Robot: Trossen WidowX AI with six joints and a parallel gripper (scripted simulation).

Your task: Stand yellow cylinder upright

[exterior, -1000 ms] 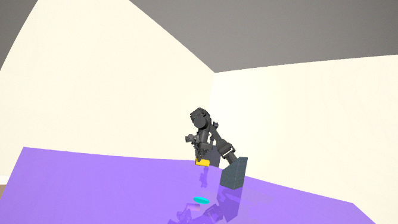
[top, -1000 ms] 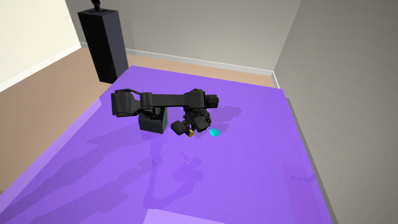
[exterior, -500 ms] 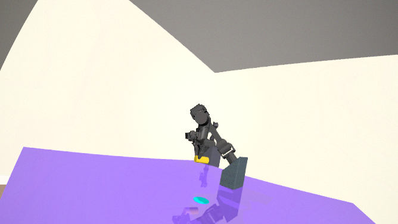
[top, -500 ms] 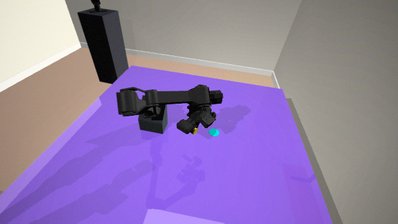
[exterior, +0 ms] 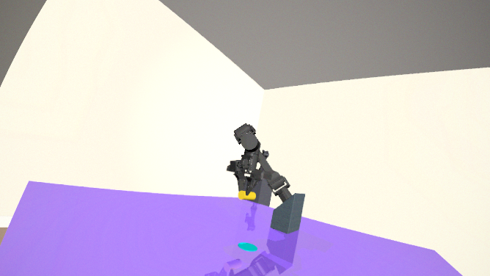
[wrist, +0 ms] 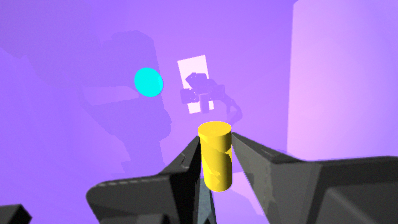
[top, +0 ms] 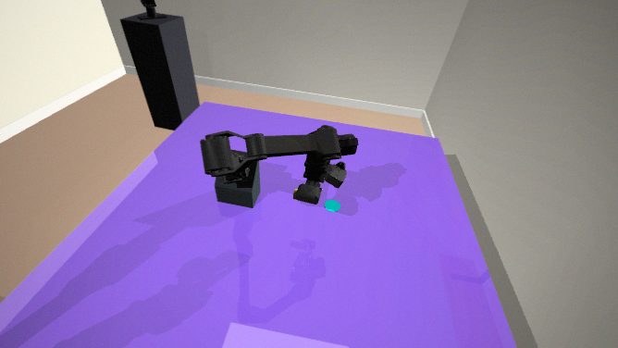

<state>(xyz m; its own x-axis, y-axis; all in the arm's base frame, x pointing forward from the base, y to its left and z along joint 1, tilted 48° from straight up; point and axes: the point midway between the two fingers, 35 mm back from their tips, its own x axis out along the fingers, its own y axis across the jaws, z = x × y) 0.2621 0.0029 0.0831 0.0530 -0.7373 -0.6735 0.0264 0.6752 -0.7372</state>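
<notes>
My gripper tip is 70 mm short of the cyan circle, 110 mm to the right of it and 140 mm above it. Round my gripper tip: yellow tall cylinder (20 mm behind).
</notes>
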